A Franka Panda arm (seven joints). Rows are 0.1 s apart.
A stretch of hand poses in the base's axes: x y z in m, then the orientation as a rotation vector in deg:
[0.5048, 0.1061, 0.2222, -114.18, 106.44, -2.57]
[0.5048, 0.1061, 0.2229, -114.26, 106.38, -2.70]
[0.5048, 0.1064, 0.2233, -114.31, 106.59, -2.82]
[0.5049, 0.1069, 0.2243, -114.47, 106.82, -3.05]
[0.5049, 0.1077, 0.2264, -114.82, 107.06, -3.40]
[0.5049, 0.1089, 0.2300, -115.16, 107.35, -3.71]
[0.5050, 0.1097, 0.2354, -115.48, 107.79, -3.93]
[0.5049, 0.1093, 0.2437, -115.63, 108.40, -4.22]
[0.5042, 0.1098, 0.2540, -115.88, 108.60, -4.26]
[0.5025, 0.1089, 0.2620, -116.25, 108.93, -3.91]
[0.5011, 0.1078, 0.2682, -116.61, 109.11, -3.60]
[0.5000, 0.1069, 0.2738, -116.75, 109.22, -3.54]
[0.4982, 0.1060, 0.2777, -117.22, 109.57, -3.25]
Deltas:
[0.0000, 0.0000, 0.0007, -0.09, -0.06, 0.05]
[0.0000, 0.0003, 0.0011, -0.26, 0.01, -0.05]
[0.0001, 0.0008, 0.0021, -0.57, 0.09, -0.13]
[0.0001, 0.0016, 0.0042, -1.05, 0.20, -0.15]
[0.0001, 0.0028, 0.0078, -1.52, 0.35, -0.19]
[0.0002, 0.0036, 0.0132, -2.01, 0.63, -0.30]
[0.0001, 0.0032, 0.0215, -2.49, 0.88, -0.59]
[-0.0006, 0.0037, 0.0318, -2.74, 1.08, -0.58]
[-0.0023, 0.0028, 0.0398, -2.93, 1.59, -0.53]
[-0.0037, 0.0017, 0.0460, -3.07, 2.00, -0.41]
[-0.0048, 0.0008, 0.0516, -3.17, 2.15, -0.39]
[-0.0066, -0.0001, 0.0555, -3.46, 2.69, -0.31]

